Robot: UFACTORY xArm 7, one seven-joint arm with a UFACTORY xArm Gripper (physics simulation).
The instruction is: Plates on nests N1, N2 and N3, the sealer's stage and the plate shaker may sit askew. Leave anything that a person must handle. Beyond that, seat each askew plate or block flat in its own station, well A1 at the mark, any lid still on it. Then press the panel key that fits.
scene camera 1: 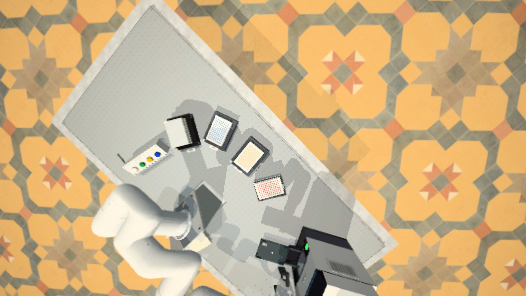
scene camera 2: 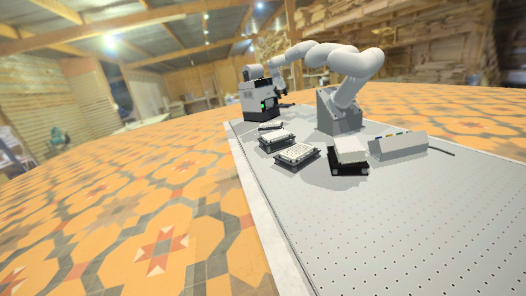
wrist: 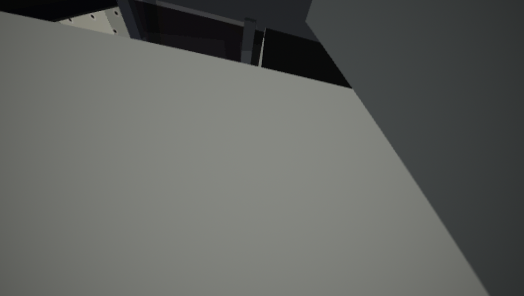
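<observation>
My gripper [scene camera 1: 285,281] [scene camera 2: 284,93] is open and empty, beside the sealer [scene camera 1: 331,250] [scene camera 2: 251,100] near its dark stage [scene camera 1: 270,251], which bears no plate. The fingers do not show in the wrist view. Plates with red wells [scene camera 1: 269,188], yellow wells [scene camera 1: 250,155] and blue wells [scene camera 1: 220,130] stand on dark nests; scene camera 2 shows the red-well plate [scene camera 2: 270,125], yellow-well plate [scene camera 2: 278,135] and blue-well plate [scene camera 2: 299,151]. A white block [scene camera 1: 177,133] [scene camera 2: 349,149] stands on the black shaker [scene camera 1: 192,131] [scene camera 2: 350,169], off to one side. Exact tilts are unclear.
The key panel [scene camera 1: 146,158] [scene camera 2: 400,145] has white, green, yellow and blue keys. A cable runs from its end. The grey arm pedestal [scene camera 1: 206,206] [scene camera 2: 339,118] stands at the table's edge. A large pale surface [wrist: 225,175] fills much of the wrist view, very close.
</observation>
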